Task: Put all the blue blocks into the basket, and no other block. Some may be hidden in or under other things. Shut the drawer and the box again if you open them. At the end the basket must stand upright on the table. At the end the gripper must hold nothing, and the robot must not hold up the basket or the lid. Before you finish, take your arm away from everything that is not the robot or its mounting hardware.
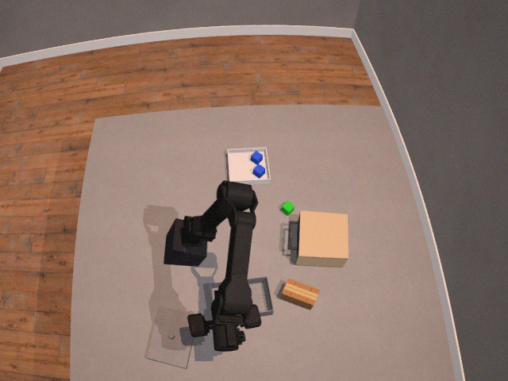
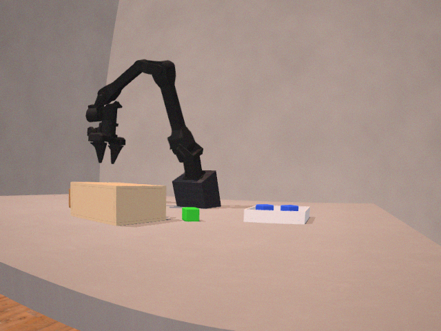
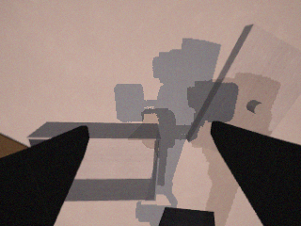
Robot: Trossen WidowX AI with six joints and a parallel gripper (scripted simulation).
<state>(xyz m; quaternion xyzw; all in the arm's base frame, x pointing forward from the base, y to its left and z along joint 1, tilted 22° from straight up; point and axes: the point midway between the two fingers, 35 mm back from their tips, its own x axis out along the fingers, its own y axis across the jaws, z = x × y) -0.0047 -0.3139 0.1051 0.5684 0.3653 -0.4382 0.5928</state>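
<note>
My gripper is now 16 cm past the knobbed lid, 15 cm above it and 4 cm to the right of it. Also, from my hand: grey box (16 cm below, 11 cm to the left, 8 cm ahead); then tan drawer cabinet (40 cm ahead, 23 cm to the left, 13 cm below); then red block (28 cm ahead, 16 cm below, 6 cm to the left).
</note>
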